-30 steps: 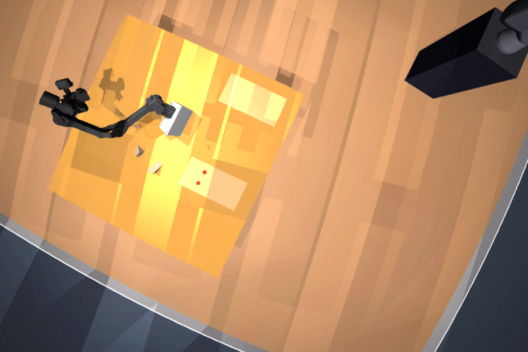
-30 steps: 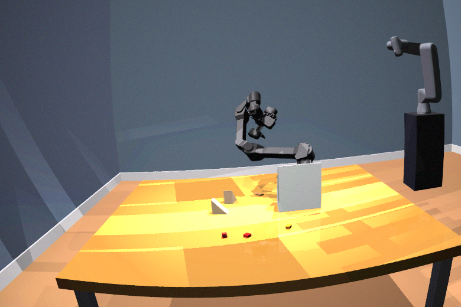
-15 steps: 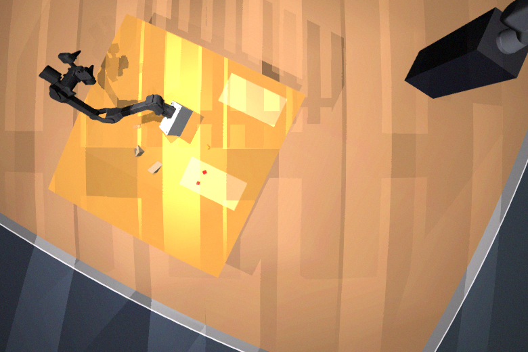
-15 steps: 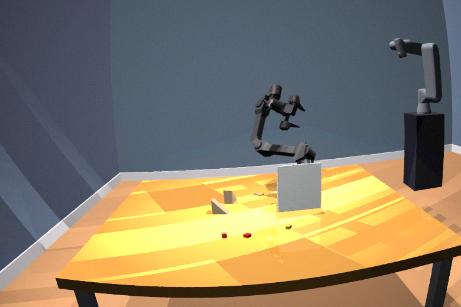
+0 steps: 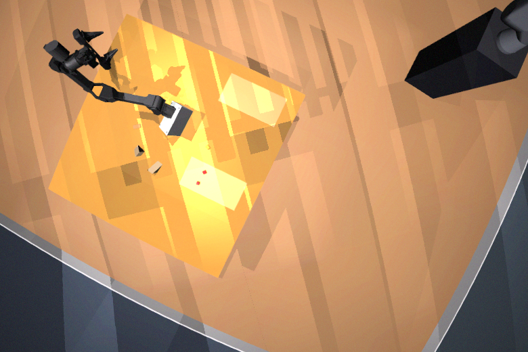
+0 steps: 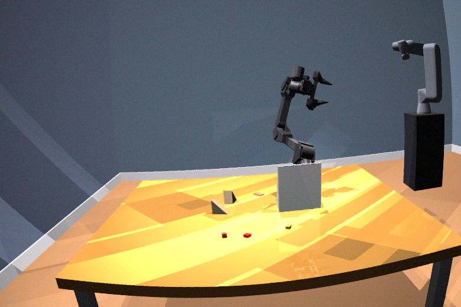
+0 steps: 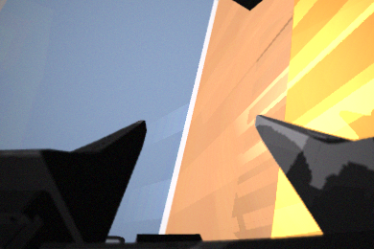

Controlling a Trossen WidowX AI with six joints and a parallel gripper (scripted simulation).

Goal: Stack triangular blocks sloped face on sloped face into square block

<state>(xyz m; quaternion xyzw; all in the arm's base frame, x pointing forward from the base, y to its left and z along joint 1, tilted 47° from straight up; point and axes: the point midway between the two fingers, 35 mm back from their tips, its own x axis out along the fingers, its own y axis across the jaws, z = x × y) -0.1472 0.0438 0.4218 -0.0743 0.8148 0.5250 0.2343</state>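
My gripper tip is 50 cm short of the triangular block, 15 cm to the right of it and 44 cm above it. Round my gripper tip: flat dark piece: 37 cm ahead, 4 cm to the left, 45 cm below; then yellow cube: 25 cm ahead, 51 cm to the left, 45 cm below.
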